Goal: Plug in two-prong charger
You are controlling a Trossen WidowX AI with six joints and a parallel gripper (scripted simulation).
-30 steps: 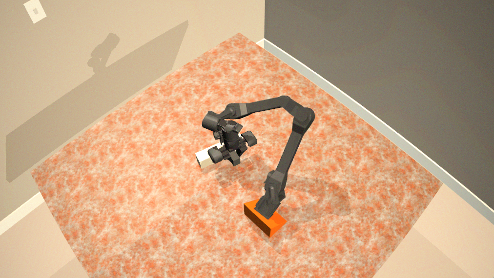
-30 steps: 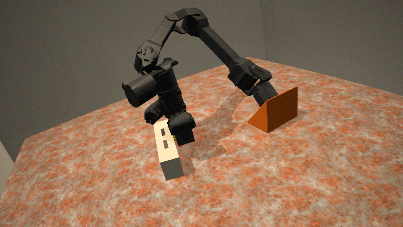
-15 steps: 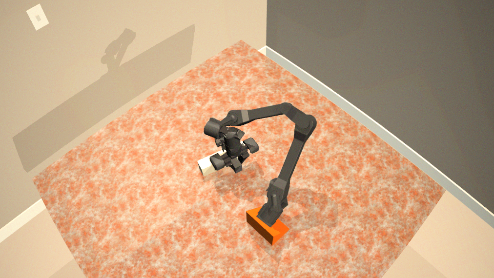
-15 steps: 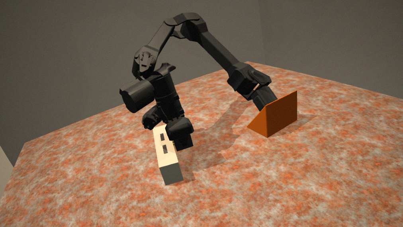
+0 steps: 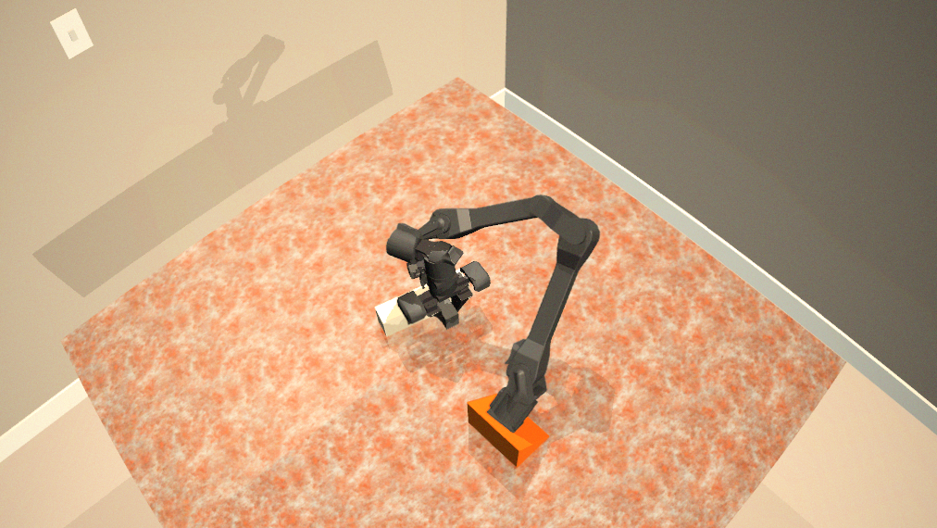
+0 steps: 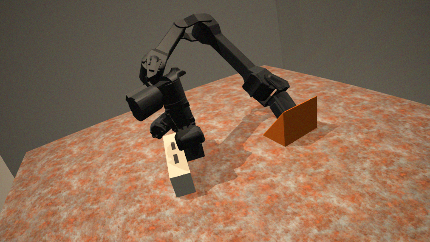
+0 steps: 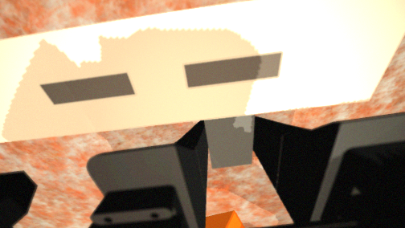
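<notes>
Now: gripper tip 20 mm short of the two-prong charger, 10 mm to the left of it and 10 mm below it.
</notes>
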